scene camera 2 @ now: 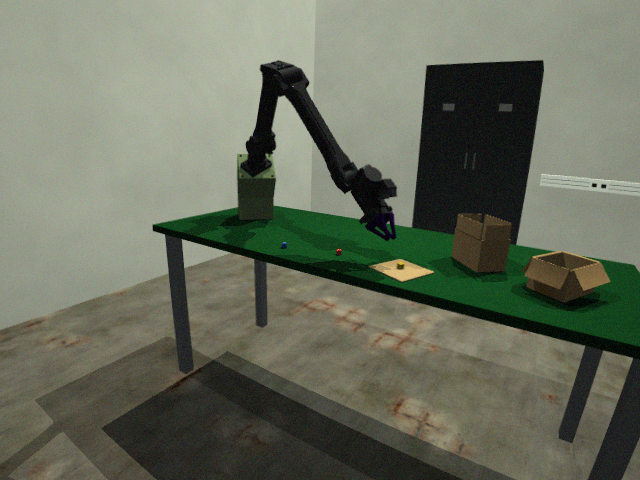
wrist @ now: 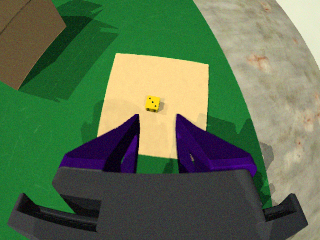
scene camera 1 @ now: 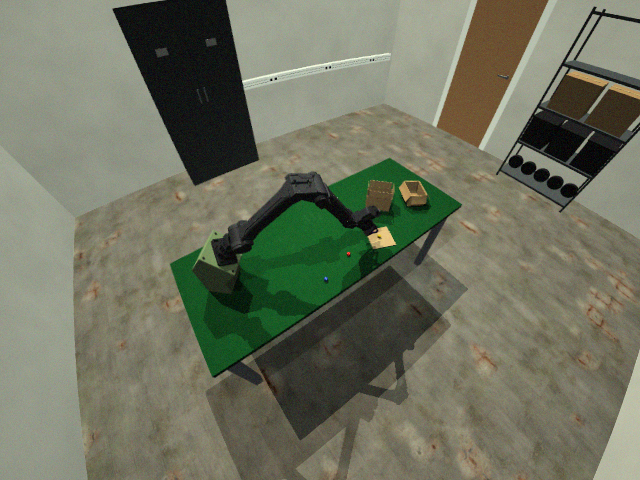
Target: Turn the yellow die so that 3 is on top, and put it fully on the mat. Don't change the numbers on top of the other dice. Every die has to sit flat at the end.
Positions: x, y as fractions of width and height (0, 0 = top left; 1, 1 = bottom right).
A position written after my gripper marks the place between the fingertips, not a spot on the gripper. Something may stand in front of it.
I see my gripper (scene camera 2: 0.61, 0.50) and a tan mat (scene camera 2: 0.64, 0.57).
The tan mat also shows in the wrist view (wrist: 0.57, 0.36). My gripper is seen too in the wrist view (wrist: 0.49, 0.50).
